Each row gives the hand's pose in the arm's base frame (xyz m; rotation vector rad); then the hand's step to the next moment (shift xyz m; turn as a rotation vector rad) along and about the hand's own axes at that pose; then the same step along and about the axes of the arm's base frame.
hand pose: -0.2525 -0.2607 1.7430 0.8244 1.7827 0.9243
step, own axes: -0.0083 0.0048 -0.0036 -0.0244 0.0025 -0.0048
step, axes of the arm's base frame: 0.0001 -0.0055 0.0087 0.0041 -0.0204 0.0139
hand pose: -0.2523 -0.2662 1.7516 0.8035 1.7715 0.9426
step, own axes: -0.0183 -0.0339 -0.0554 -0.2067 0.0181 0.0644
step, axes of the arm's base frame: -0.0492 -0.0456 -0.0070 0.1328 -0.1481 0.0874
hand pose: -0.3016 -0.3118 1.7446 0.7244 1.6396 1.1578
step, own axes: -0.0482 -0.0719 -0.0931 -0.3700 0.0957 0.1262
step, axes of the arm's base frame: -0.0654 -0.1009 -0.0413 0.2441 -0.2377 0.2141
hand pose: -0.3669 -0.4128 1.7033 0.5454 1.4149 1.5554
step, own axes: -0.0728 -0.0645 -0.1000 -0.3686 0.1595 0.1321
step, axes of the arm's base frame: -0.0263 -0.1203 -0.0655 0.2270 -0.2272 0.2750
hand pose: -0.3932 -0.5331 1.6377 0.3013 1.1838 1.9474
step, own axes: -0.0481 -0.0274 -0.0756 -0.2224 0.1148 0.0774
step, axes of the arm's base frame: 0.0018 -0.0772 -0.0530 0.1260 -0.1427 0.1800
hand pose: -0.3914 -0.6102 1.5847 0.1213 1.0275 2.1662
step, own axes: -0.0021 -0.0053 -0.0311 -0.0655 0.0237 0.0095
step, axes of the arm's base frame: -0.0069 -0.0189 -0.0244 0.0380 -0.0462 0.0369
